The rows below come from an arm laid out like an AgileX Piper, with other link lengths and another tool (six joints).
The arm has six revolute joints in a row. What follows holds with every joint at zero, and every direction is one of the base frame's.
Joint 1 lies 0.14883 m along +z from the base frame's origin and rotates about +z.
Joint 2 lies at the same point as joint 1 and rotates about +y.
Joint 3 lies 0.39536 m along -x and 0.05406 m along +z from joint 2 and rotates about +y.
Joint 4 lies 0.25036 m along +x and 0.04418 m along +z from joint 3 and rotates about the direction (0.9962, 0, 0.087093).
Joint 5 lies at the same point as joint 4 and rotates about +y.
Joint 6 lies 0.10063 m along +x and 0.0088 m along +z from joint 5 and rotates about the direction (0.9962, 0, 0.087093).
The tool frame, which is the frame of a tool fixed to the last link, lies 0.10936 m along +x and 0.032 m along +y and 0.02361 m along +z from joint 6; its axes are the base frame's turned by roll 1.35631, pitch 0.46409 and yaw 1.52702 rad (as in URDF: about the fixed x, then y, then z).
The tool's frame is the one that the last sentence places.
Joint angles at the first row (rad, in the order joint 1, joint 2, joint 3, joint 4, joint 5, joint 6):
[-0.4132 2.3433 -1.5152 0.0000 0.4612 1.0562]
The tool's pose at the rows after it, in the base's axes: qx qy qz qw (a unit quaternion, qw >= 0); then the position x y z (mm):
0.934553 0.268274 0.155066 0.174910 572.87 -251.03 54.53
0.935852 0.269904 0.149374 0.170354 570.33 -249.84 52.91
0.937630 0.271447 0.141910 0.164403 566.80 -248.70 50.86
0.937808 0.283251 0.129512 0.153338 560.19 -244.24 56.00
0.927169 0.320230 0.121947 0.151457 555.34 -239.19 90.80
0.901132 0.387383 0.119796 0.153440 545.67 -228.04 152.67
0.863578 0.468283 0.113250 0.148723 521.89 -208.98 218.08
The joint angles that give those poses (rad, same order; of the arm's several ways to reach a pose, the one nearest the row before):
[-0.4182 2.3433 -1.5152 -0.0065 0.4604 1.0527]
[-0.4182 2.3433 -1.5152 -0.0065 0.4754 1.0508]
[-0.4189 2.3433 -1.5152 -0.0065 0.4950 1.0487]
[-0.4189 2.3275 -1.5174 0.0000 0.5477 1.0218]
[-0.4189 2.2683 -1.5461 0.0000 0.6518 0.9450]
[-0.4189 2.1671 -1.5953 0.0094 0.8061 0.7945]
[-0.4189 2.0523 -1.6420 0.0201 0.9873 0.6118]

